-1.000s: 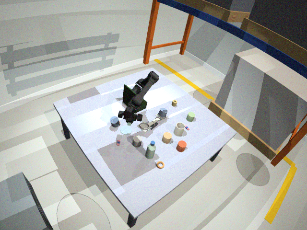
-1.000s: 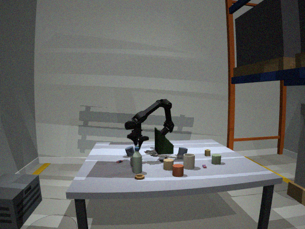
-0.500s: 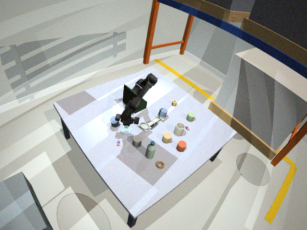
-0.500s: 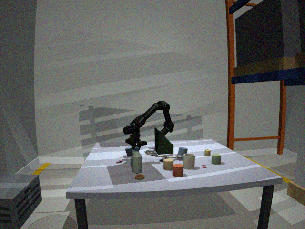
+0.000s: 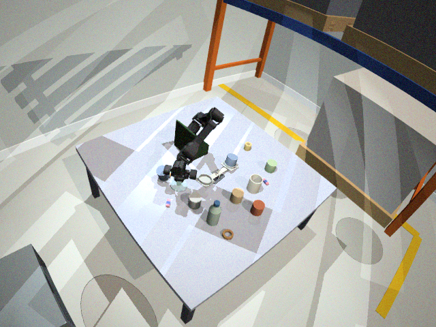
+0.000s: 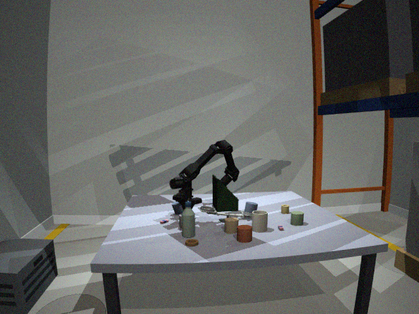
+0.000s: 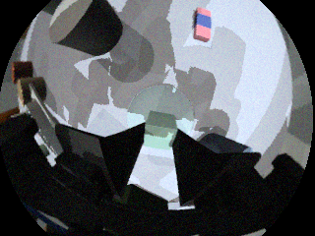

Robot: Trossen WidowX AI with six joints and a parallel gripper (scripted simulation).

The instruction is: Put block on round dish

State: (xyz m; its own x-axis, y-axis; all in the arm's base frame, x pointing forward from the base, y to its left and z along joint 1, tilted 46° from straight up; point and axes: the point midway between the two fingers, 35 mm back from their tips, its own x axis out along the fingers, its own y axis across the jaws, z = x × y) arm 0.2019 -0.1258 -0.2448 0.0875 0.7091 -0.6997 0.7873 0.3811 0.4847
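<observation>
The pale blue round dish lies 30 mm below my gripper tip. Round my gripper tip: bottle: 310 mm ahead, 80 mm above, 40 mm to the right; then small balance: 220 mm to the left, 100 mm ahead, 10 mm below; then grey cylinder: 150 mm ahead, 50 mm to the right, 10 mm above.
</observation>
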